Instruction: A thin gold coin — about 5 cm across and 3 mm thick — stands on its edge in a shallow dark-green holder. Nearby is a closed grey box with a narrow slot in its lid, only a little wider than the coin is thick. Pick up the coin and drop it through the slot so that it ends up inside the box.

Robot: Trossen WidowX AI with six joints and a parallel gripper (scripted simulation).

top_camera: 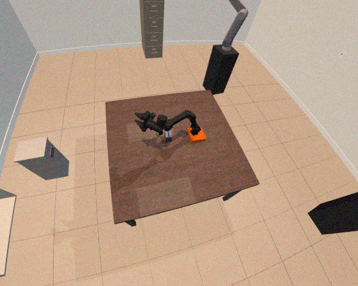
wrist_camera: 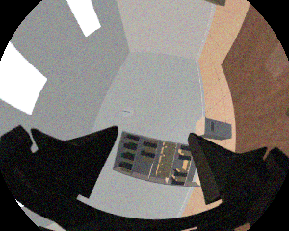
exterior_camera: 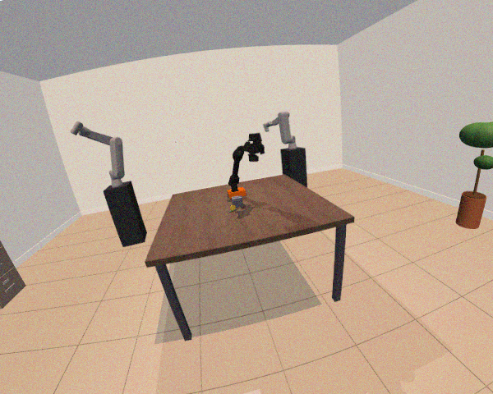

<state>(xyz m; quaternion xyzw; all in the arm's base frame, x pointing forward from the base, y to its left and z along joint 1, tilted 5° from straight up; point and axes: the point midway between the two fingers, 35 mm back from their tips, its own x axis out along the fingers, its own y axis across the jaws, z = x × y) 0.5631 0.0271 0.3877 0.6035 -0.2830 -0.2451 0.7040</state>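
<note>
The gold coin is 22 cm behind my gripper tip, 11 cm to the right of it and 46 cm below it.
</note>
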